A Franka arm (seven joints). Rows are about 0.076 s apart.
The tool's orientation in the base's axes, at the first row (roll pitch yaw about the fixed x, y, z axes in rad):
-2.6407, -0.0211, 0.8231
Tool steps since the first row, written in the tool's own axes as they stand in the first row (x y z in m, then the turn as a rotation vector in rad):
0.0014, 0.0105, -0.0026, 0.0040, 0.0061, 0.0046
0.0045, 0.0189, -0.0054, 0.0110, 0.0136, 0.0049
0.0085, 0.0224, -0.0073, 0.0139, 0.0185, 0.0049
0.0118, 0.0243, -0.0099, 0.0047, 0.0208, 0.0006
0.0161, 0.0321, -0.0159, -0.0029, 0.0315, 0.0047
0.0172, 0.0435, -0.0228, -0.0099, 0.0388, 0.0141
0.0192, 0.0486, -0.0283, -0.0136, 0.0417, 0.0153
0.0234, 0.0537, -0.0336, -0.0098, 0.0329, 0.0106
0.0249, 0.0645, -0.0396, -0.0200, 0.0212, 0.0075
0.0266, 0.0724, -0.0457, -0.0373, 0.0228, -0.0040
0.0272, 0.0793, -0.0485, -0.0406, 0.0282, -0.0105
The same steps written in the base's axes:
0.0087, -0.0060, -0.0027, 0.0051, 0.0009, -0.0069
0.0172, -0.0097, -0.0042, 0.0147, 0.0017, -0.0106
0.0228, -0.0094, -0.0042, 0.0198, 0.0010, -0.0129
0.0272, -0.0090, -0.0027, 0.0165, -0.0086, -0.0104
0.0372, -0.0125, -0.0011, 0.0169, -0.0191, -0.0193
0.0477, -0.0208, -0.0005, 0.0137, -0.0253, -0.0312
0.0543, -0.0242, 0.0019, 0.0127, -0.0293, -0.0337
0.0622, -0.0259, 0.0042, 0.0111, -0.0230, -0.0253
0.0723, -0.0332, 0.0043, -0.0024, -0.0246, -0.0172
0.0807, -0.0387, 0.0059, -0.0092, -0.0421, -0.0082
0.0865, -0.0433, 0.0050, -0.0057, -0.0499, -0.0052

